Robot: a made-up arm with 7 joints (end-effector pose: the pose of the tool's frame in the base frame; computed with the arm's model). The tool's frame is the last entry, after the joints. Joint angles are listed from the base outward.
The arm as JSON. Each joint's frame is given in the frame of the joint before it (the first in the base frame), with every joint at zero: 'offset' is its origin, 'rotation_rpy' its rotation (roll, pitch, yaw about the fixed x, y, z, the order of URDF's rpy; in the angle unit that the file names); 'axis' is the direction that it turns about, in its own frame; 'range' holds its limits. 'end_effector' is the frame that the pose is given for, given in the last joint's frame.
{
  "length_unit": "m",
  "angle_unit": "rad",
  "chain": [
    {
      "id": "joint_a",
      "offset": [
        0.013,
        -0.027,
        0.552
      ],
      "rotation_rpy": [
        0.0,
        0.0,
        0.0
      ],
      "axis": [
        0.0,
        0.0,
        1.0
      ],
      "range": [
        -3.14,
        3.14
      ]
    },
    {
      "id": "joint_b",
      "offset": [
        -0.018,
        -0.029,
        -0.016
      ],
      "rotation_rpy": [
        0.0,
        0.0,
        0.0
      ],
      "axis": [
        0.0,
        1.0,
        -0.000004
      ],
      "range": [
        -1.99,
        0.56
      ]
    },
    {
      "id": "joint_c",
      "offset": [
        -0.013,
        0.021,
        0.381
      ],
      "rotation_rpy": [
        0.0,
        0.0,
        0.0
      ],
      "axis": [
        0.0,
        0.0,
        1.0
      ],
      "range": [
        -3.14,
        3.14
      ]
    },
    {
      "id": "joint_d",
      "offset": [
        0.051,
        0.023,
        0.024
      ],
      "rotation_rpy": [
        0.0,
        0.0,
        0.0
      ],
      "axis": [
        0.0,
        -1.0,
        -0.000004
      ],
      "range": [
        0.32,
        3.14
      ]
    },
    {
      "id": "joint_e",
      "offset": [
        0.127,
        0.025,
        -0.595
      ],
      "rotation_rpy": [
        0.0,
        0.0,
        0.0
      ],
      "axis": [
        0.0,
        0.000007,
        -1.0
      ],
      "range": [
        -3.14,
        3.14
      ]
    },
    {
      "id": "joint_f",
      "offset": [
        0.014,
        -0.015,
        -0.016
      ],
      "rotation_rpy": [
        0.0,
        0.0,
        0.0
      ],
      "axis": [
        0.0,
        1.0,
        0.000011
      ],
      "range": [
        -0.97,
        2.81
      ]
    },
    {
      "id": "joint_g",
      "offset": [
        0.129,
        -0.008,
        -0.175
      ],
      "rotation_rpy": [
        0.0,
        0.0,
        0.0
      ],
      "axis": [
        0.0,
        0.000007,
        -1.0
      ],
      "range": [
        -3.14,
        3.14
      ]
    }
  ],
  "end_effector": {
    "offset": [
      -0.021,
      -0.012,
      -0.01
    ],
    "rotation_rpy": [
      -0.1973,
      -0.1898,
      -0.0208
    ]
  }
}
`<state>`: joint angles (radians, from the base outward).
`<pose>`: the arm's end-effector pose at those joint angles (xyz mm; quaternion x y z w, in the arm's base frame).
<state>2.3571 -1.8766 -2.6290 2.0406 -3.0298 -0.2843 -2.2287</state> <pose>677.8 -30.5 -255.4 0.1202 0.1184 -0.8118 0.5591</pose>
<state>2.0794 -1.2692 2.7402 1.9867 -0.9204 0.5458 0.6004</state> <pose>317.4 -1075.7 113.3 -0.5342 0.0640 -0.3763 0.7543</pose>
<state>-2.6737 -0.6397 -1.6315 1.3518 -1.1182 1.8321 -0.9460</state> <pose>25.6 803.5 682.5 -0.2312 -0.0420 0.9714 0.0327</pose>
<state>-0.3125 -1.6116 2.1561 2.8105 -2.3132 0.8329 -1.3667</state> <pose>-1165.3 444.8 341.7 0.7169 0.4194 0.2264 0.5089</pose>
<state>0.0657 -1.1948 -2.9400 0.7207 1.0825 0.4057 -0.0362</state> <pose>-116.8 -175.6 -148.1 -0.3726 -0.0916 0.8402 0.3832</pose>
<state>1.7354 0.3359 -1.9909 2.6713 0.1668 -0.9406 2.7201</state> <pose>-38.9 310.4 1588.1 0.9432 -0.2345 0.1801 0.1515</pose>
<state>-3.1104 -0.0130 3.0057 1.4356 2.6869 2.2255 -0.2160</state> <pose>737.0 82.4 1139.9 0.9418 -0.0877 0.1546 0.2852</pose>
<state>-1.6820 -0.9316 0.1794 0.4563 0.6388 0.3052 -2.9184</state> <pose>26.1 -564.2 849.9 -0.5378 0.0559 0.4267 0.7250</pose>
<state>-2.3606 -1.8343 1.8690 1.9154 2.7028 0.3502 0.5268</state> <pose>1008.4 -84.4 57.1 0.2174 -0.3372 -0.7592 0.5124</pose>
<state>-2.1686 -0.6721 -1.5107 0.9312 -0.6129 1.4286 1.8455</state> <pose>-542.1 349.6 492.5 -0.1854 -0.2022 0.5122 0.8139</pose>
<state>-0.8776 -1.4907 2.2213 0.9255 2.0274 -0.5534 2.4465</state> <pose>431.4 380.9 271.9 0.5784 -0.1738 -0.7674 0.2152</pose>
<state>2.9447 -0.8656 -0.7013 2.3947 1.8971 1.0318 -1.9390</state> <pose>594.3 118.7 1606.7 -0.9029 0.3278 0.1794 0.2126</pose>
